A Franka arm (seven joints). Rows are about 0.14 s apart.
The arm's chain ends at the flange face. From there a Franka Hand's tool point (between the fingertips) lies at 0.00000 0.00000 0.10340 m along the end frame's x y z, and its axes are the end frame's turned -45 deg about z.
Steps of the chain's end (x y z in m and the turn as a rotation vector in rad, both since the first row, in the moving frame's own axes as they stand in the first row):
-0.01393, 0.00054, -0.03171, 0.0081, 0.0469, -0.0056
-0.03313, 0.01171, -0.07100, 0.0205, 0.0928, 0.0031
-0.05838, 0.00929, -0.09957, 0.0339, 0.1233, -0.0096
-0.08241, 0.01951, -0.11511, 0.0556, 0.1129, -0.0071
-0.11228, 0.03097, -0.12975, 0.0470, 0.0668, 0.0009
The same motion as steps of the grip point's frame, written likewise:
-0.00620, -0.00664, -0.03183, -0.0274, 0.0389, -0.0056
-0.02344, -0.00986, -0.07147, -0.0511, 0.0801, 0.0031
-0.03636, -0.02825, -0.10041, -0.0632, 0.1112, -0.0096
-0.05977, -0.04034, -0.11593, -0.0405, 0.1191, -0.0071
-0.09298, -0.05605, -0.13009, -0.0140, 0.0805, 0.0009

